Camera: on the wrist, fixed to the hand. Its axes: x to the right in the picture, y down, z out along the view.
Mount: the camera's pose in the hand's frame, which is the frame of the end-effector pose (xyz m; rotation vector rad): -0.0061 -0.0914 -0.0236 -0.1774 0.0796 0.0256
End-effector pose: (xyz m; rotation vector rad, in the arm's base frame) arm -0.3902 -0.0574 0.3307 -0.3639 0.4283 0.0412
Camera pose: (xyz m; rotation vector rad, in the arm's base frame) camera -0.3947 -0.1509 0.3440 -0.5360 0.5097 0.0902
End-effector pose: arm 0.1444 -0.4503 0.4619 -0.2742 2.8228 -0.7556
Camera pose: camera 0.1559 -0.5156 0.5293 -0.2398 2.9671 -0.5223
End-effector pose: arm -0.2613 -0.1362 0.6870 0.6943 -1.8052 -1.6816
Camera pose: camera -0.2410 -0.1552 0.5966 0.6488 -1.5815 -1.7467
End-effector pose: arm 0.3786 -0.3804 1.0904 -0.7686 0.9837 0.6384
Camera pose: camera 0.4349 -0.4530 1.1129 -0.9450 1.0200 0.7287
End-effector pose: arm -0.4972 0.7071 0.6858 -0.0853 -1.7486 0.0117
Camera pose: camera -0.4776 0.6146 0.6891 -0.2348 -1.6661 -0.1267
